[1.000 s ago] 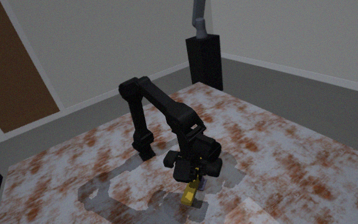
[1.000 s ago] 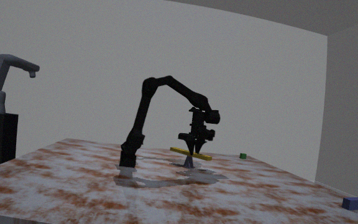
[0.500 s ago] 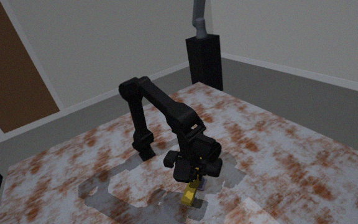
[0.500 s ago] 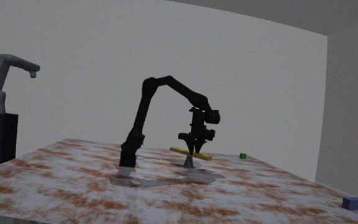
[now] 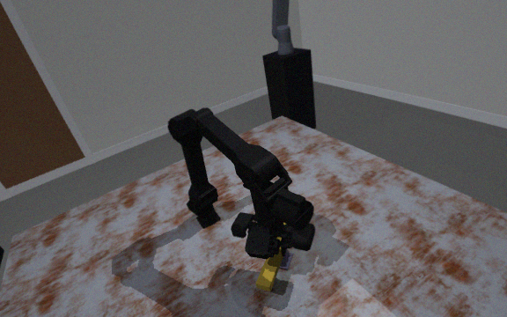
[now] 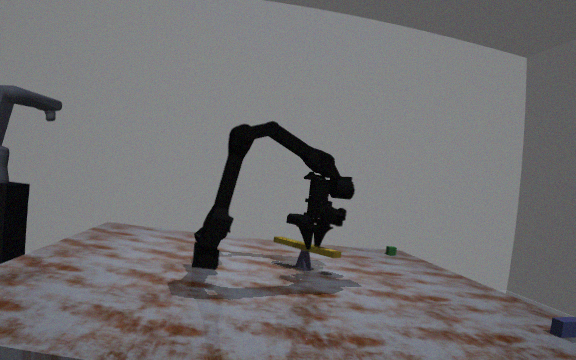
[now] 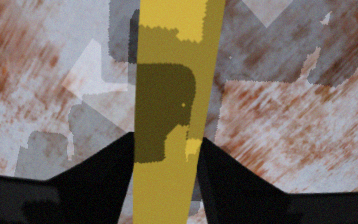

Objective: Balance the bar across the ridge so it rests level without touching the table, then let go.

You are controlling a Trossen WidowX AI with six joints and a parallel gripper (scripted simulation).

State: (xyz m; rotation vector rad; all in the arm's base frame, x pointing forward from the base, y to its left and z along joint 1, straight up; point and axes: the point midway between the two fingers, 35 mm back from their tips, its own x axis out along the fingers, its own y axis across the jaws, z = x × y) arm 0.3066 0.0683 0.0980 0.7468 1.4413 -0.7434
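Right now my gripper tip is 2 cm to the right of the bar and 2 cm past it. The rest, counted from my gripper tip: blue block: 57 cm to the right, 43 cm ahead, 5 cm below; then green cube: 43 cm to the left, 43 cm ahead, 5 cm below.
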